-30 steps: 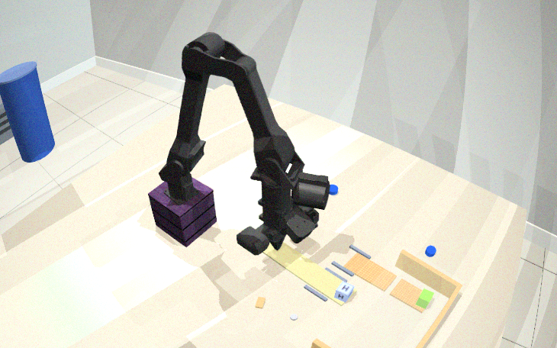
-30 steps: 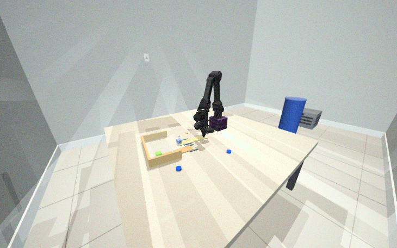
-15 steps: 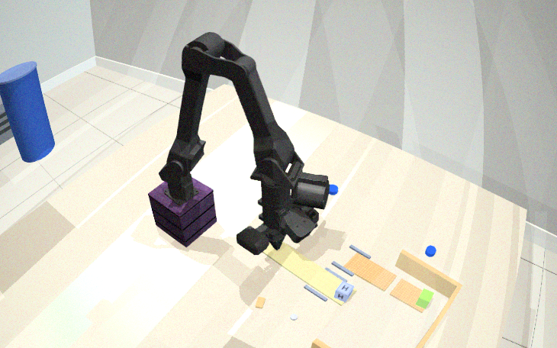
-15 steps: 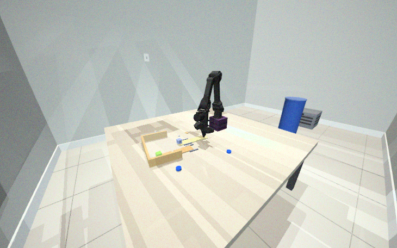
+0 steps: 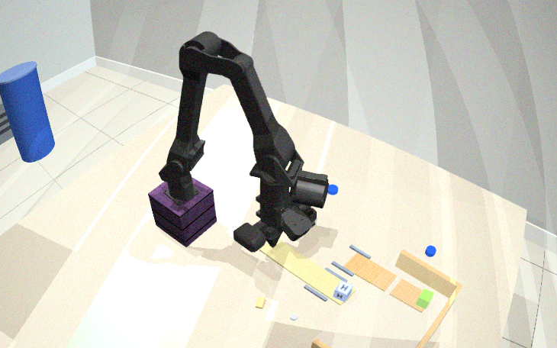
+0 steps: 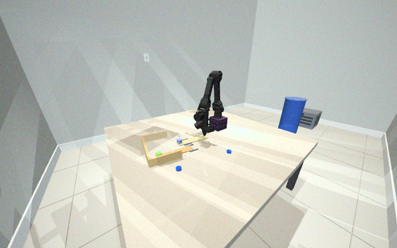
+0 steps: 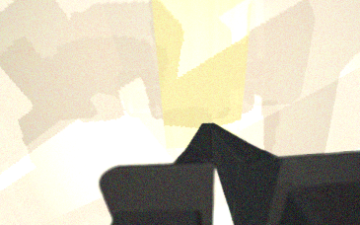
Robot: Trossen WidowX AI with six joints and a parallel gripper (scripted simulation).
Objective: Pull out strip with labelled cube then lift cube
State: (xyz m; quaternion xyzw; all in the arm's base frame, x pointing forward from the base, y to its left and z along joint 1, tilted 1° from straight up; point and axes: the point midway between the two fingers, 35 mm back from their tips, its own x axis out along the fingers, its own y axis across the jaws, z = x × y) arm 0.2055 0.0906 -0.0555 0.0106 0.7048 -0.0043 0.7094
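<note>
Now: the light blue cube 210 mm ahead of my gripper tip, 10 mm to the right of it and 10 mm above it. Also, from my gripper tip: yellow chip: 140 mm to the right, 90 mm ahead, 10 mm below.
</note>
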